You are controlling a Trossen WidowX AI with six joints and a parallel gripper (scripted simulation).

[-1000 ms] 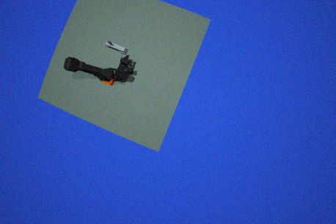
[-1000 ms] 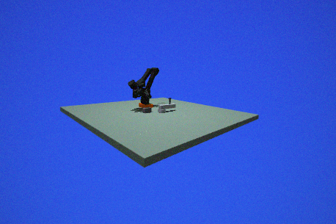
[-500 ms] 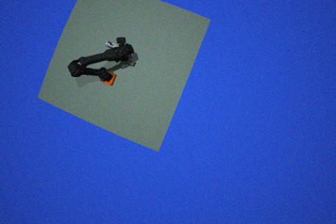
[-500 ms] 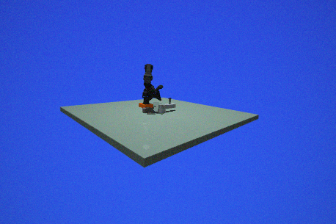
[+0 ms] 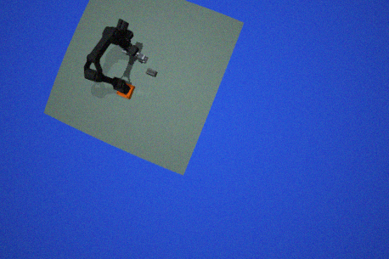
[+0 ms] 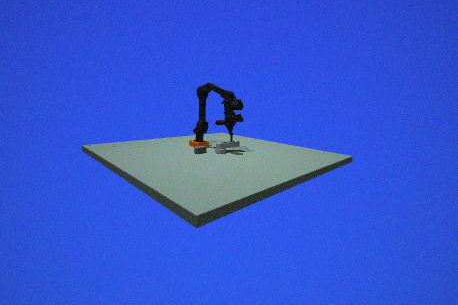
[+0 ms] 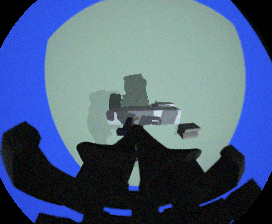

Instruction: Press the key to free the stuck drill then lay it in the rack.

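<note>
Right now my gripper tip is 4 cm to the left of the tan drill and 7 cm above it. Also, from my gripper tip: grey housing block 1 cm behind, 2 cm to the right, 8 cm below.
</note>
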